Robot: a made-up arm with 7 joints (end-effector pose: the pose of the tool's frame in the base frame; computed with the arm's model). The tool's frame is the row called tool.
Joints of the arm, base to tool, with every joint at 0 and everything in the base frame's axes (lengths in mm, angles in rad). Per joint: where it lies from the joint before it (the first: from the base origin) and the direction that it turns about. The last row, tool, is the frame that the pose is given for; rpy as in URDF.
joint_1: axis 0 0.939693 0.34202 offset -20 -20 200
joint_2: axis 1 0 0 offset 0 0 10
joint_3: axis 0 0 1 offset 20 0 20
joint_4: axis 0 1 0 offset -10 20 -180
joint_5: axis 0 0 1 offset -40 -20 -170
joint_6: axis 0 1 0 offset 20 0 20
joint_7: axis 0 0 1 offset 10 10 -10
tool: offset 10 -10 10 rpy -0.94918 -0.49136 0.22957
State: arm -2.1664 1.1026 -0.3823 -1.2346 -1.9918 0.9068 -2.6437
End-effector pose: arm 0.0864 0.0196 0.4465 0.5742 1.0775 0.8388
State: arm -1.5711 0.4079 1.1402 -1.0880 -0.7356 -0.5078 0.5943
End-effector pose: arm 0.1933 0.0518 0.3178 -0.2511 2.6313 0.6022
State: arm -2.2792 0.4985 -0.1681 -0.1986 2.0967 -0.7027 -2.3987
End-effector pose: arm 0.2215 -0.0221 0.3994 0.5522 -2.2551 -0.9240
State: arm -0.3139 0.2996 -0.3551 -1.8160 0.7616 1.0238 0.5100
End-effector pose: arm 0.1902 -0.0293 0.1261 -1.6381 -1.1847 -0.1004
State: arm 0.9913 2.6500 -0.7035 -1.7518 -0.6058 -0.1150 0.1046
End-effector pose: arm 0.0599 0.1734 0.1868 -0.9870 1.5487 -1.7793
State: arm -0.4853 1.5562 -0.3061 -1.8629 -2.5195 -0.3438 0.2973
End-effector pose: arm 0.1717 0.1373 0.2175 1.6166 1.5830 -2.0372
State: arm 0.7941 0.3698 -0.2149 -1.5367 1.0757 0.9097 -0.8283
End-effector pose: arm -0.0311 0.0607 -0.0323 -1.4877 -0.5480 -0.0954
